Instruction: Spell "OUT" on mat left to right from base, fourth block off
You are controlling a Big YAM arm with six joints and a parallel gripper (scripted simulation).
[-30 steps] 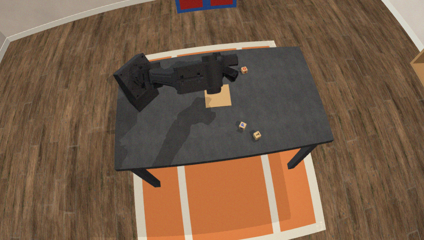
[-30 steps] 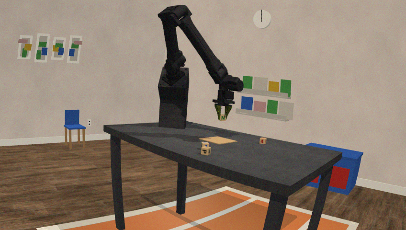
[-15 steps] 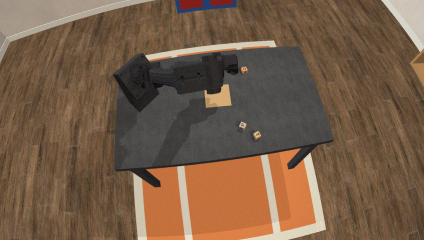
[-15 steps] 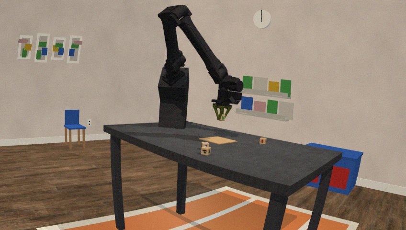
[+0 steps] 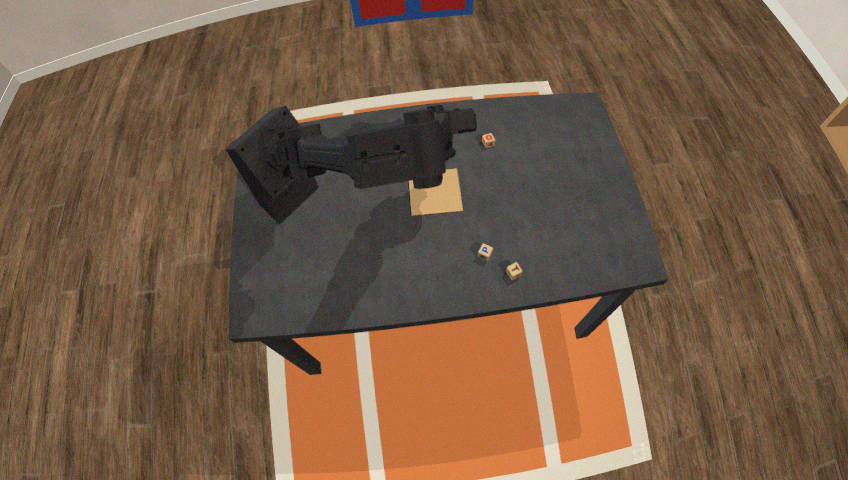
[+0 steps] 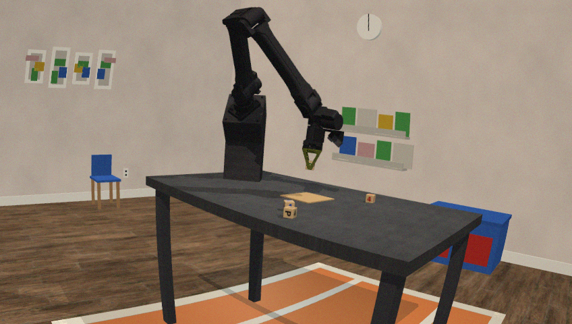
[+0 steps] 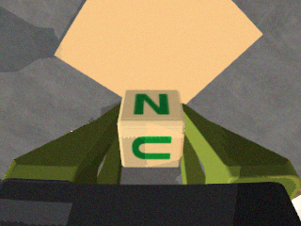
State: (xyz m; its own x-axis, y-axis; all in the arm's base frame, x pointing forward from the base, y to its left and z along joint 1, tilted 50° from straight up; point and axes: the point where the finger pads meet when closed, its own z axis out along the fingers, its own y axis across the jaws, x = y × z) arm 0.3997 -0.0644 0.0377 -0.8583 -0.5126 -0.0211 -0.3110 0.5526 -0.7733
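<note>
Now: the green-lettered block right at my hand. Round my hand: O block: 220 mm ahead, 90 mm to the left, 100 mm below; then P block: 40 mm ahead, 230 mm to the right, 100 mm below; then tan mat: 110 mm below.
</note>
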